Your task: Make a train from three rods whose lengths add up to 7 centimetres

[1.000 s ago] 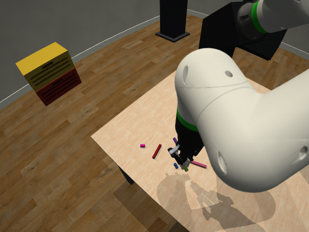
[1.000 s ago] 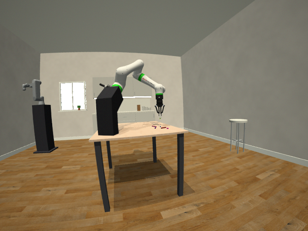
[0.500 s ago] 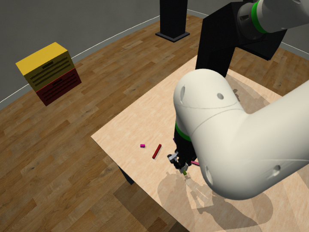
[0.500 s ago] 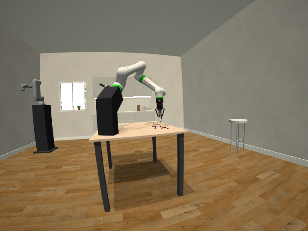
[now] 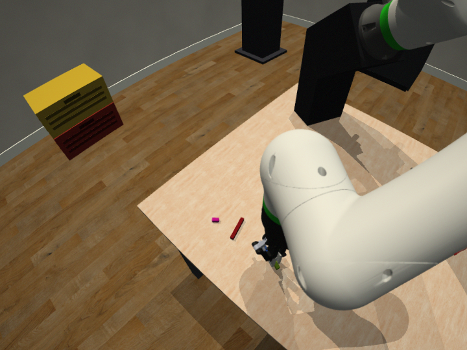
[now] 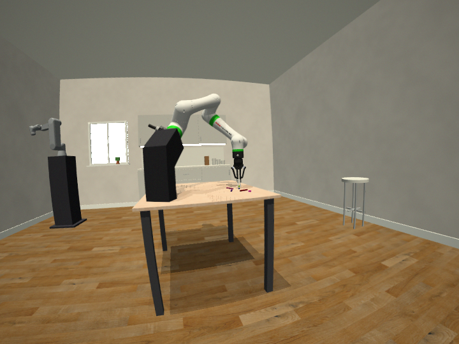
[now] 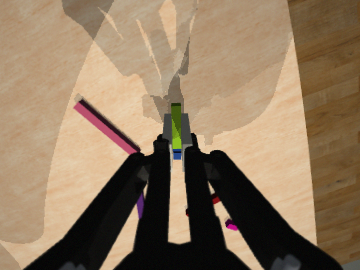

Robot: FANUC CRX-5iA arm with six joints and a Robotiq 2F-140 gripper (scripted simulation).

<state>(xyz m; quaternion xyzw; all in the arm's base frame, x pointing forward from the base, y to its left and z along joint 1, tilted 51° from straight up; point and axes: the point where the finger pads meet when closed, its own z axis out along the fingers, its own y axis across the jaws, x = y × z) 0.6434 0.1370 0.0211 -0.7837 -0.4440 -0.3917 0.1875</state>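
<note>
My hand is 3 cm above the lime rod. Round my hand: blue cube: 1 cm behind, 4 cm to the right, 4 cm below; pink rod: 8 cm behind, 2 cm to the left, 4 cm below; purple rod: 9 cm behind, 10 cm to the right, 4 cm below.
</note>
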